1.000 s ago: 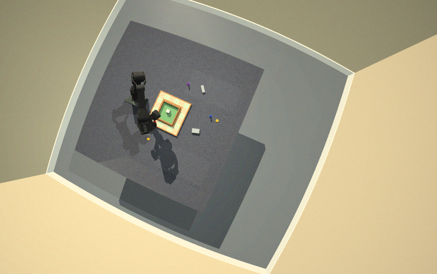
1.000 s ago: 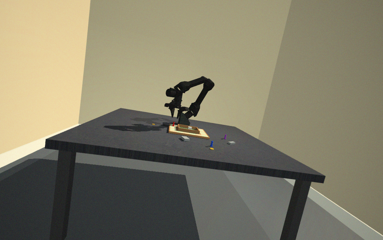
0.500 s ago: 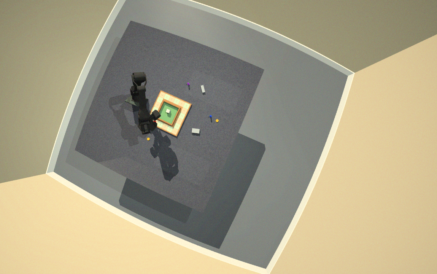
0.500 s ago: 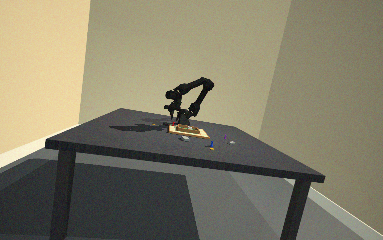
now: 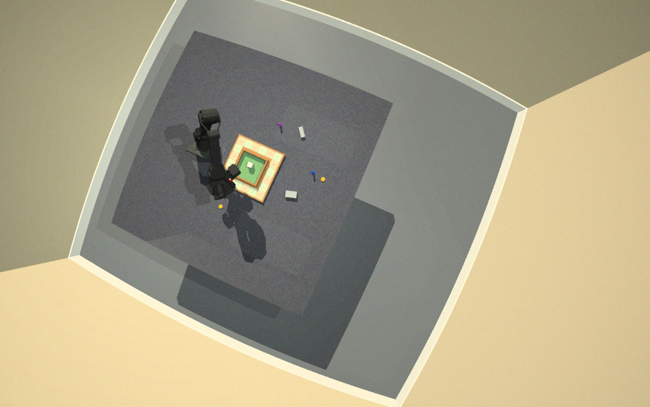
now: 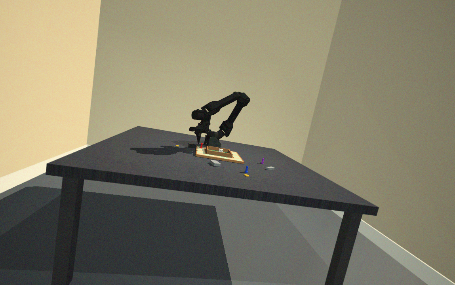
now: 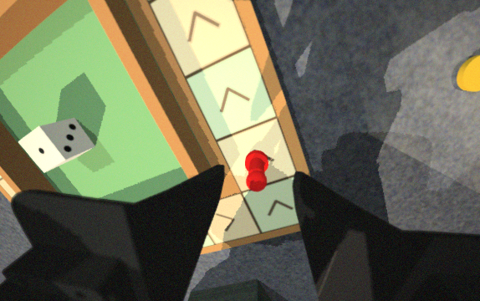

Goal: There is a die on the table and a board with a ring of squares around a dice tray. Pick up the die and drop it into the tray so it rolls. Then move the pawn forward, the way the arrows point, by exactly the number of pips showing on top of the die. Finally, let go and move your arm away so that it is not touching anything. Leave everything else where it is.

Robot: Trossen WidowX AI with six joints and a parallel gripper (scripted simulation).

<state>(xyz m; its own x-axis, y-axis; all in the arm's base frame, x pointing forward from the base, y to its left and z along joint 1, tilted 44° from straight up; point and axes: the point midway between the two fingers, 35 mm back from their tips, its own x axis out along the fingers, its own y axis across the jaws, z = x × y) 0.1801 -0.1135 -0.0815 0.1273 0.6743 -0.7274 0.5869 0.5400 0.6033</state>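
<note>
My gripper tip is now 1 cm above the red pawn. Round my gripper tip: green dice tray 9 cm ahead, 10 cm to the left, 3 cm below; purple pawn 18 cm ahead, 37 cm to the left, 2 cm below; white die 9 cm ahead, 11 cm to the left, 1 cm below.
</note>
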